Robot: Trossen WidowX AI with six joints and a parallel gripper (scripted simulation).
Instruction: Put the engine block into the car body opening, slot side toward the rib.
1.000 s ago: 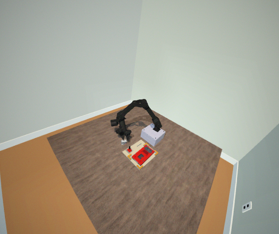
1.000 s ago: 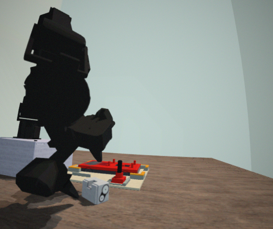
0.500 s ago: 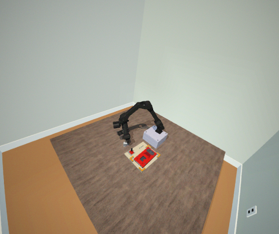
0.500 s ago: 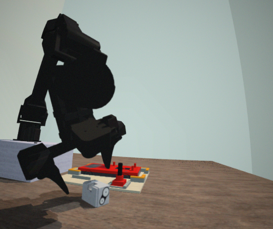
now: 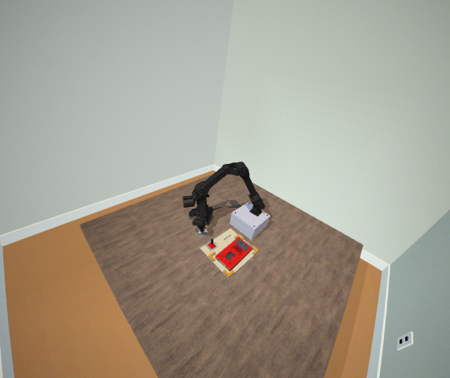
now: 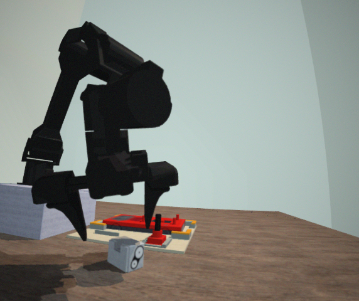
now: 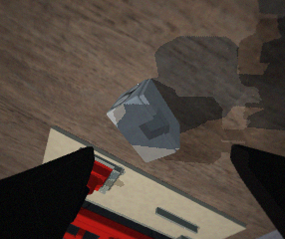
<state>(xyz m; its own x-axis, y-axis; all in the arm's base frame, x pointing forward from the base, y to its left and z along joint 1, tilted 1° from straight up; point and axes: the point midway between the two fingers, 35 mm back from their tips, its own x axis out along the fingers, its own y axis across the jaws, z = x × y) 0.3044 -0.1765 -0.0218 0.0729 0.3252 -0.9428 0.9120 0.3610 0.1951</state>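
Now: the engine block 20 mm below my gripper tip and 10 mm ahead of it. Also, from my gripper tip: black post (90 mm to the left, 50 mm ahead, 10 mm below).
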